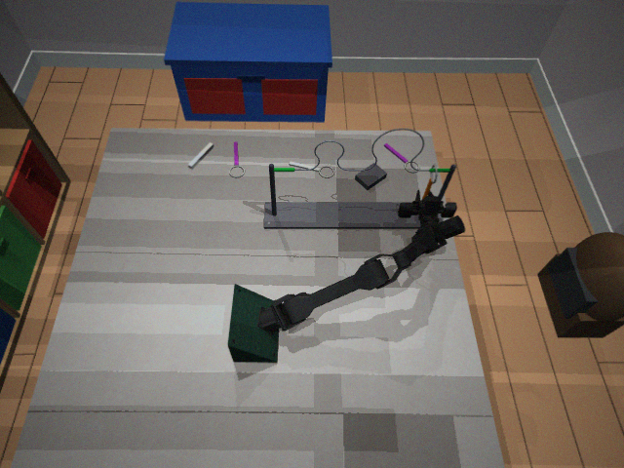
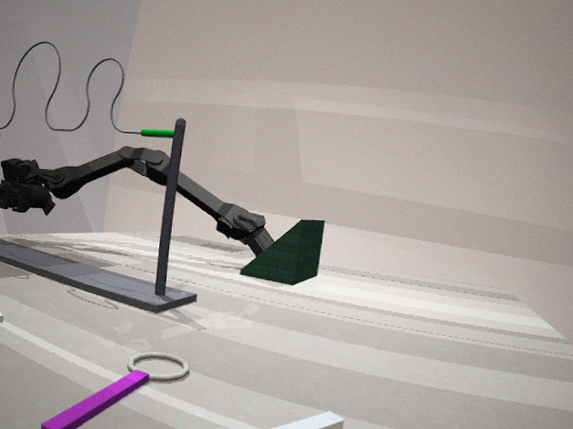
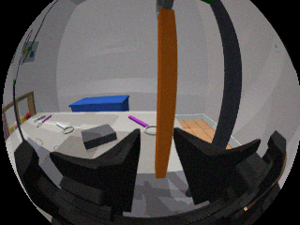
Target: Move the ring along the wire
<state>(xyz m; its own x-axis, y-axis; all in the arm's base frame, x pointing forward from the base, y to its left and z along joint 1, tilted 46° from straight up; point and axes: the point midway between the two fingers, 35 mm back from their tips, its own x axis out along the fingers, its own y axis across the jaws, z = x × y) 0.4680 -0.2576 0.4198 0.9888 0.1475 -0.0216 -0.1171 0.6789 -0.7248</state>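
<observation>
The ring with orange handle is 8 cm above my gripper tip and 3 cm behind it. From my gripper tip the other things lie so: white-handled ring: 39 cm to the left, 14 cm ahead, 11 cm below; grey box: 17 cm to the left, 13 cm ahead, 10 cm below; purple-handled ring: 69 cm to the left, 14 cm ahead, 11 cm below.
</observation>
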